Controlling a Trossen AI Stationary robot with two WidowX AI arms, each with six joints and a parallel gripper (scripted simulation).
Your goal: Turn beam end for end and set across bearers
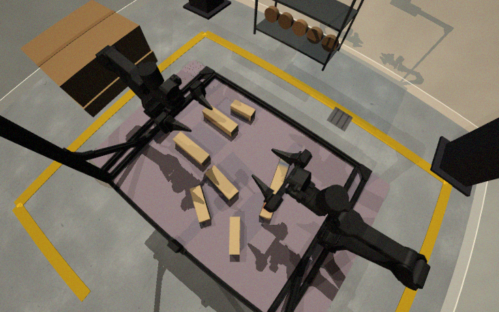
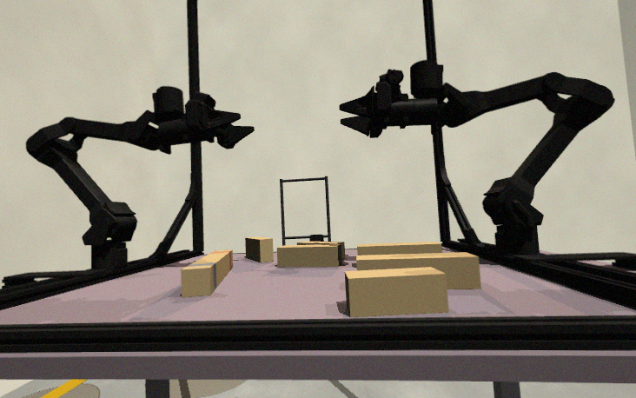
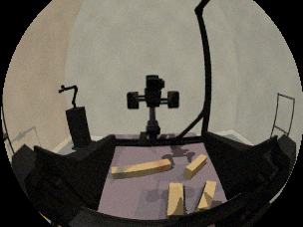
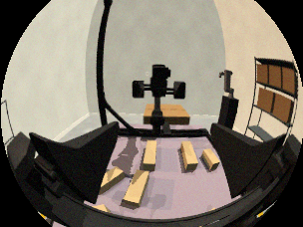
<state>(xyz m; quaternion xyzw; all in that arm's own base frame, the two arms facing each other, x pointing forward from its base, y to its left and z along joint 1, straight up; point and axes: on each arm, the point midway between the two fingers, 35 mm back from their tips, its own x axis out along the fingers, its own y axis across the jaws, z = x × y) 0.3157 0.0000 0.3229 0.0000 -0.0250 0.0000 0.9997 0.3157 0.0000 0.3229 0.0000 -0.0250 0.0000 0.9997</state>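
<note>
The beam is 60 mm ahead of my right hand, 30 mm to the right of it and 320 mm below it.
</note>
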